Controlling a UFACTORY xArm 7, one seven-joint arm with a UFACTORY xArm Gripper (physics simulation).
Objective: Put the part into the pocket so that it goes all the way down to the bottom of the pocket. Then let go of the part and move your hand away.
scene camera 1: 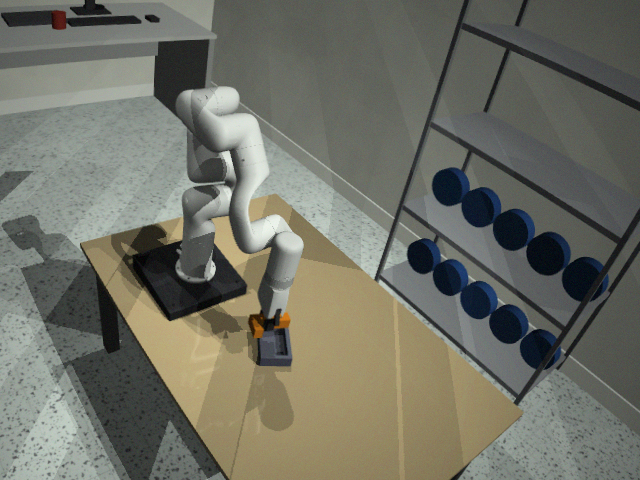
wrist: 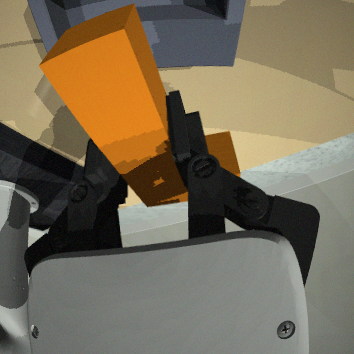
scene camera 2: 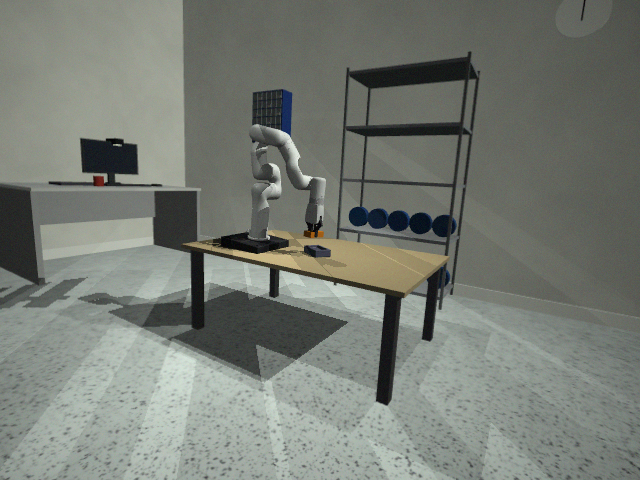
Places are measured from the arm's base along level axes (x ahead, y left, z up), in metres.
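Pixels of known places: gripper, between the fingertips: [scene camera 1: 265,324] [wrist: 144,118] [scene camera 2: 312,236]; arm's base, origin of its link: [scene camera 1: 195,269] [wrist: 6,196] [scene camera 2: 258,238].
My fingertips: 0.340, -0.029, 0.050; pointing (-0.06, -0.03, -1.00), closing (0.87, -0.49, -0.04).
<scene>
For each thing: its top centre in the pictures, then the offset to it from my fingertips, as dx, dy, dz. Level surfaces: height alone.
- orange part, centre of its top: [wrist: 172,157] [scene camera 1: 271,320] [scene camera 2: 315,230] +0.018, +0.000, +0.033
- grey-blue block with the pocket, centre of its top: [wrist: 136,18] [scene camera 1: 274,339] [scene camera 2: 317,247] +0.020, +0.028, -0.060
- wooden table, height of its surface: dz -0.097
The orange part [scene camera 1: 283,320] [scene camera 2: 307,234] [wrist: 105,85] is angular, with a long arm and another section past the right finger. My gripper [scene camera 1: 270,324] [scene camera 2: 314,230] [wrist: 144,118] is shut on the part and holds it above the table. The grey-blue block with the pocket [scene camera 1: 266,348] [scene camera 2: 318,253] [wrist: 195,47] lies on the table below. The part is outside the pocket, over the block's end nearer the far table edge. In the wrist view the long arm's tip overlaps the block's wall. The fingers hide the part's middle.
The wooden table [scene camera 1: 341,361] [scene camera 2: 377,266] carries the block and the arm's black base plate [scene camera 1: 170,304] [scene camera 2: 248,244]. A shelf rack [scene camera 1: 423,149] [scene camera 2: 342,170] with blue discs stands beyond the table. A desk [scene camera 1: 180,36] [scene camera 2: 175,190] with a monitor and a red cup stands farther back.
</scene>
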